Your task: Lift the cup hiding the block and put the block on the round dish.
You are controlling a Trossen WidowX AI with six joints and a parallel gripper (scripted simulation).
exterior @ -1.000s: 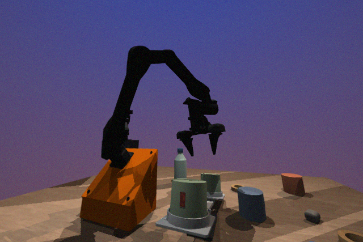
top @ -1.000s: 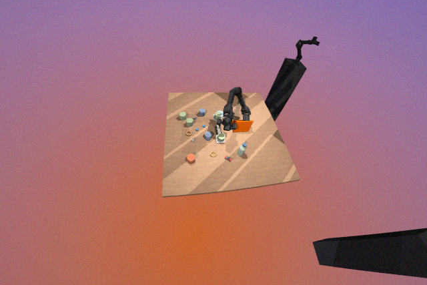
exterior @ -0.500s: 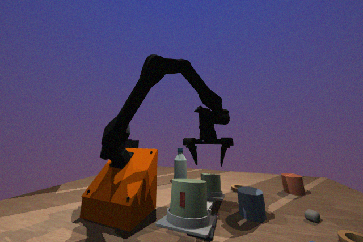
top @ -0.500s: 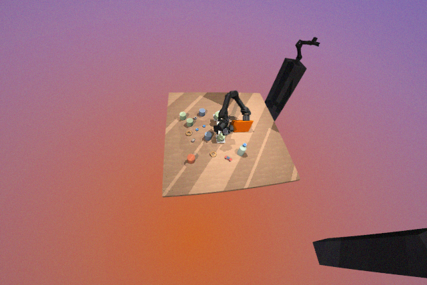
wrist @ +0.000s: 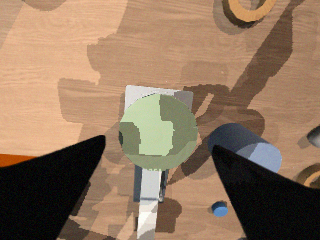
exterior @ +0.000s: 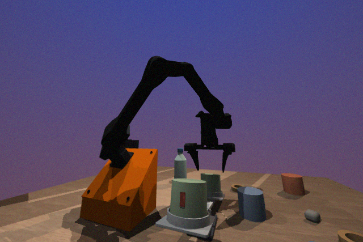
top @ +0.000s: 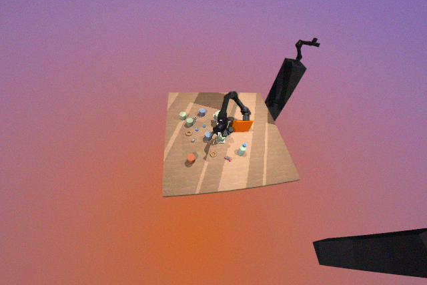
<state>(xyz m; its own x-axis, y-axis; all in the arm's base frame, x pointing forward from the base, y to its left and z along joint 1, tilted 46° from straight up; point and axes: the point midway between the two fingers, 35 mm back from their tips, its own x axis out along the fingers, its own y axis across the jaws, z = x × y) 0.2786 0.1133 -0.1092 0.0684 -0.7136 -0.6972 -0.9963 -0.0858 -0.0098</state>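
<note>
My gripper tip is 60 mm above the grey block. Round my gripper tip: balance beam 140 mm to the right, 60 mm below, 10 mm ahead; bottle 190 mm behind, 150 mm to the left, 10 mm above; red toy 210 mm to the left, 90 mm below, 60 mm behind.
</note>
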